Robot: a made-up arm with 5 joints.
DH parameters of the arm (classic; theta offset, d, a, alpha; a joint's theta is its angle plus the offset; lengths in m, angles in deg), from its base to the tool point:
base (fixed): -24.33 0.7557 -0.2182 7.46
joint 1: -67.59 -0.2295 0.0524 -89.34
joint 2: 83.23 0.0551 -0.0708 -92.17
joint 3: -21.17 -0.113 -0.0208 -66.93
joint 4: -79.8 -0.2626 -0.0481 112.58
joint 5: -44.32 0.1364 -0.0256 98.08
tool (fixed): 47.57 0.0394 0 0
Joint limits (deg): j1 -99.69..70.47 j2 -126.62..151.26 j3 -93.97..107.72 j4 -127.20..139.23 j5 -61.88..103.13
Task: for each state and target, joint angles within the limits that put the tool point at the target. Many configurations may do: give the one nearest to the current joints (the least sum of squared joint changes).
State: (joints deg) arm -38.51 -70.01 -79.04 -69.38 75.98
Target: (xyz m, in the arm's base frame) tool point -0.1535 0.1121 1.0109
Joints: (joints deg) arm -54.32 -54.21 -77.92 -77.54 95.00
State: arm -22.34 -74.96 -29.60 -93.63 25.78
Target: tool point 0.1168 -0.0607 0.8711
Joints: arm -21.10 -68.23 -8.59 -113.80 32.96
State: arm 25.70 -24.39 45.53 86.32 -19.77
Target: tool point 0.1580 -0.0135 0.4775
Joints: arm 14.72 -37.25 69.88 107.03 -46.41
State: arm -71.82 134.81 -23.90 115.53 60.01
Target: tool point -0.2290 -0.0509 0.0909
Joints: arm -33.02 151.26 -63.05 115.49 7.62
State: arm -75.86 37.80 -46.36 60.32 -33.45
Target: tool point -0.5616 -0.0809 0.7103
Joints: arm -60.05 46.60 -58.68 68.10 -49.18
